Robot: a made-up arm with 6 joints.
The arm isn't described. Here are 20 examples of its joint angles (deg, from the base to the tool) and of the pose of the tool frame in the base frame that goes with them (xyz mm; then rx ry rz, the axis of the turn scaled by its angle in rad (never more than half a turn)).
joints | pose
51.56 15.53 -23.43 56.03 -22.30 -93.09 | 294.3 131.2 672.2 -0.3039 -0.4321 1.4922
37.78 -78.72 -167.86 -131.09 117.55 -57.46 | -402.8 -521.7 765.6 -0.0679 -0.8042 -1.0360
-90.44 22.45 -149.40 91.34 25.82 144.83 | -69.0 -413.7 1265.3 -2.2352 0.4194 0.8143
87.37 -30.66 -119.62 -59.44 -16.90 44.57 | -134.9 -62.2 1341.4 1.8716 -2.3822 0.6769
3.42 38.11 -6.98 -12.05 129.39 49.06 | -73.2 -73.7 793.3 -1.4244 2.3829 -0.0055
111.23 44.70 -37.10 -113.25 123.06 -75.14 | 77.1 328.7 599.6 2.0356 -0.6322 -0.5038
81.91 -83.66 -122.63 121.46 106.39 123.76 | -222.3 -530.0 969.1 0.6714 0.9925 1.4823
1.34 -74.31 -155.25 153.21 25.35 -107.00 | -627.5 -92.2 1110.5 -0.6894 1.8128 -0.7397
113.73 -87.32 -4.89 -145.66 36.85 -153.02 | -40.5 146.7 801.5 2.0961 -0.3927 0.2250
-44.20 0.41 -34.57 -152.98 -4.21 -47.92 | 119.6 -76.2 620.4 -0.6453 0.3587 2.6586
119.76 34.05 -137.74 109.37 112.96 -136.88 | -364.8 279.7 1132.8 -1.8230 0.1630 -0.6910
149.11 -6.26 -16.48 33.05 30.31 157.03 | -216.4 101.6 631.6 -0.2900 0.0023 -0.6537
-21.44 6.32 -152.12 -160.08 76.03 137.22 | 59.3 -132.6 1372.9 1.0655 2.1873 0.5378
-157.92 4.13 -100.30 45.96 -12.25 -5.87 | -431.0 -16.9 1173.4 2.0164 1.0439 1.7008
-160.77 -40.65 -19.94 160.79 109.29 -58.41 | -226.5 -116.6 992.6 -0.8167 -2.9282 -0.5340
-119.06 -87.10 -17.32 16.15 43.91 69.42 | -89.3 -98.7 882.3 0.2562 1.5049 2.5107
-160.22 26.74 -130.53 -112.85 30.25 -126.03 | -554.3 -200.6 1043.3 0.9953 1.7392 0.4334
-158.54 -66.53 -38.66 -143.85 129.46 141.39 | 8.4 167.7 1083.8 2.0129 -0.4644 -0.5510
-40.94 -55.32 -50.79 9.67 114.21 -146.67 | 80.5 -25.2 849.2 0.1521 -0.1957 1.8956
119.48 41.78 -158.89 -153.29 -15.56 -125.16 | -325.5 466.5 940.3 1.7919 0.4084 0.5883
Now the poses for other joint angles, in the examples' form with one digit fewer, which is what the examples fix.
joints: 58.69 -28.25 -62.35 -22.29 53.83 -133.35
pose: 140 268 966 0.956 0.385 -2.633
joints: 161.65 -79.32 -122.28 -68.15 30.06 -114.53
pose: 408 -186 1204 -0.386 -2.806 0.651
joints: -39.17 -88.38 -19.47 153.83 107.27 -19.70
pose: -20 82 1062 2.175 -1.231 0.676
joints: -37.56 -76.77 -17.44 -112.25 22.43 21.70
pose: 110 -67 886 -1.721 -0.523 0.360
